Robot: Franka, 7 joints.
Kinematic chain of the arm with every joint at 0, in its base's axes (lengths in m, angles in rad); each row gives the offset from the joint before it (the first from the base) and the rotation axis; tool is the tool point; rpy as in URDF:
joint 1: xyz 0 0 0.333 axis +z
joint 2: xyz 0 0 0 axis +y
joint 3: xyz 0 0 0.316 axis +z
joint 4: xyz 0.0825 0 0 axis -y
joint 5: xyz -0.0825 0 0.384 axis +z
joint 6: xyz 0 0 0 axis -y
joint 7: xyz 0.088 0 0 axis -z
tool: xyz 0 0 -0.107 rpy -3.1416 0 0
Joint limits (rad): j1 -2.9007..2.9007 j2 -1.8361..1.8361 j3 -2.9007..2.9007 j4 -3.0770..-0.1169 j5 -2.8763..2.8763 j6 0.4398..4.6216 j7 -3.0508..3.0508
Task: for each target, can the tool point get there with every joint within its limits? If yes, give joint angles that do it. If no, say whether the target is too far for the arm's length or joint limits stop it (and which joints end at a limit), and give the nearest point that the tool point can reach.
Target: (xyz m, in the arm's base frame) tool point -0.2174 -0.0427 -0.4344
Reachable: no: joint limits stop it (at a limit: joint 1, joint 2) | nearest point -0.2247 -0.0457 -0.3579 | short by 0.077 m
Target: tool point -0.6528 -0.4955 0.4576
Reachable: yes | joints 0.4175 -1.1841 -2.0056 -0.5251 1.4691 3.1541 -2.0911
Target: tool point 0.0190 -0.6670 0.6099
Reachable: yes | joints -2.0702 0.7451 1.2914 -0.9741 -1.3943 1.0658 2.2471
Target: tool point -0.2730 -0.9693 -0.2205
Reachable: no: too far | nearest point -0.2038 -0.7237 -0.0802 | short by 0.291 m
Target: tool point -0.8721 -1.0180 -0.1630
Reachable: no: too far | nearest point -0.5235 -0.6110 0.0353 | short by 0.571 m
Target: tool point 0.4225 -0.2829 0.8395
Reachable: yes | joints -1.4762 0.5364 1.8794 -0.9475 -1.4256 0.9909 -1.5615
